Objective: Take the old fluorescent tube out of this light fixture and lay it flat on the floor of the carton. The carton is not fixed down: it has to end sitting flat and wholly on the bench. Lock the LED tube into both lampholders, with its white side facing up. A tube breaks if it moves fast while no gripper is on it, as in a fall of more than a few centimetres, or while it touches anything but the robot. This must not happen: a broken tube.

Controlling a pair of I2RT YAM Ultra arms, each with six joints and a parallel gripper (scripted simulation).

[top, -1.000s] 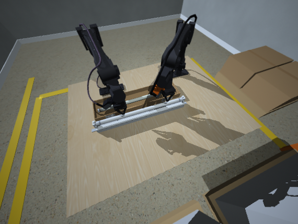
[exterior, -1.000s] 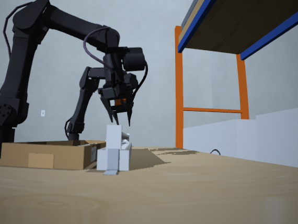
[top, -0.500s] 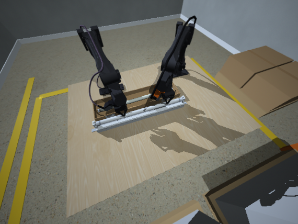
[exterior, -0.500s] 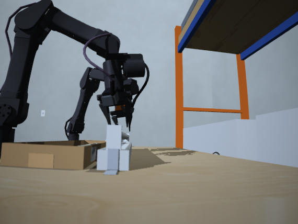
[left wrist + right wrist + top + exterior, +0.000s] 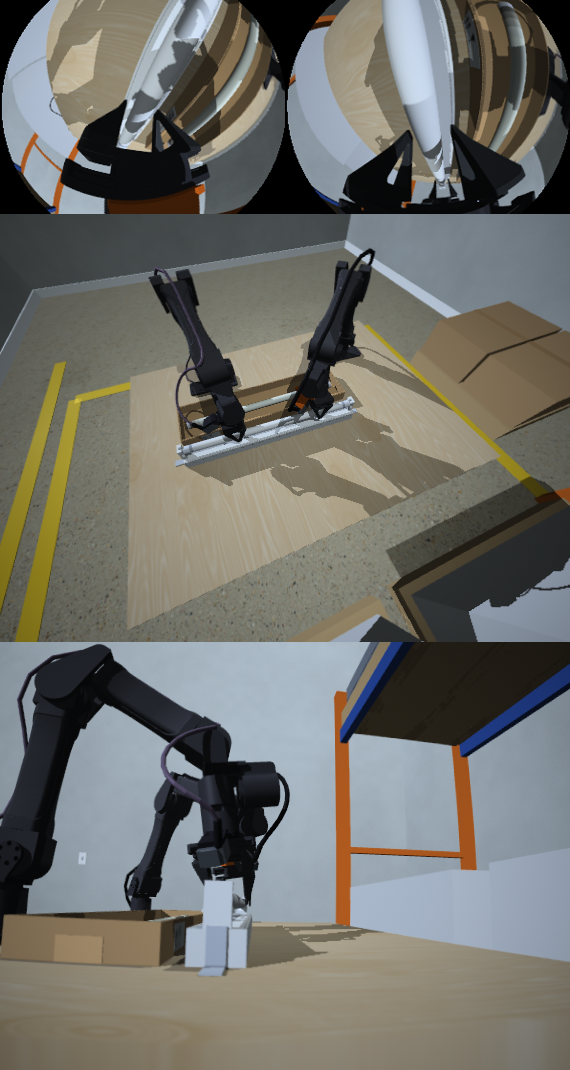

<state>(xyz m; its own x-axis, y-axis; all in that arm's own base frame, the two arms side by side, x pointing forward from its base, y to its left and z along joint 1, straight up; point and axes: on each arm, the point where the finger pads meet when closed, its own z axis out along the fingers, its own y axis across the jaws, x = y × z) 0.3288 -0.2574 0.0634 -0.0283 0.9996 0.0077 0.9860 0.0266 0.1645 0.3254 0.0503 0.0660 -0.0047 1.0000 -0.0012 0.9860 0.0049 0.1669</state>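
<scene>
My right hand is 12 cm to the right of the LED tube. From my right hand the other things lie so: brown carton 14 cm behind, 12 cm to the left, 4 cm below; then white fixture 12 cm to the left, 1 cm below; then old fluorescent tube 14 cm behind, 12 cm to the left, 5 cm below.
</scene>
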